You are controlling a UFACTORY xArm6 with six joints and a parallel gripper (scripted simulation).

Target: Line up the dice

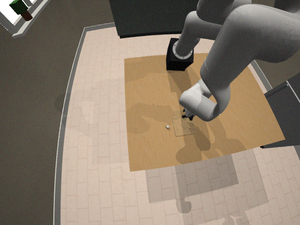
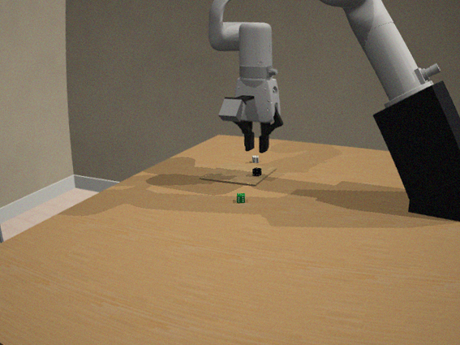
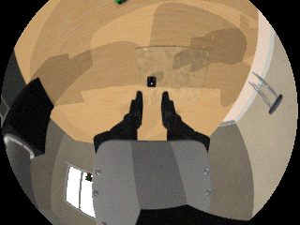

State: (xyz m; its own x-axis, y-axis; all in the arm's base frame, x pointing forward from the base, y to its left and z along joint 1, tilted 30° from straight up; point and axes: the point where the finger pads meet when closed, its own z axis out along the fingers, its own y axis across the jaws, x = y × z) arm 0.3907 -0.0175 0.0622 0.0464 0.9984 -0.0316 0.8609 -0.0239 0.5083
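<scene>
The green die is 4 cm behind my hand, 16 cm to the left of it and 8 cm below it. From my hand the other things lie so: white die (6 cm ahead, 11 cm to the right, 8 cm below); then thin tan mat (5 cm ahead, 8 cm below); then black die (7 cm below).
</scene>
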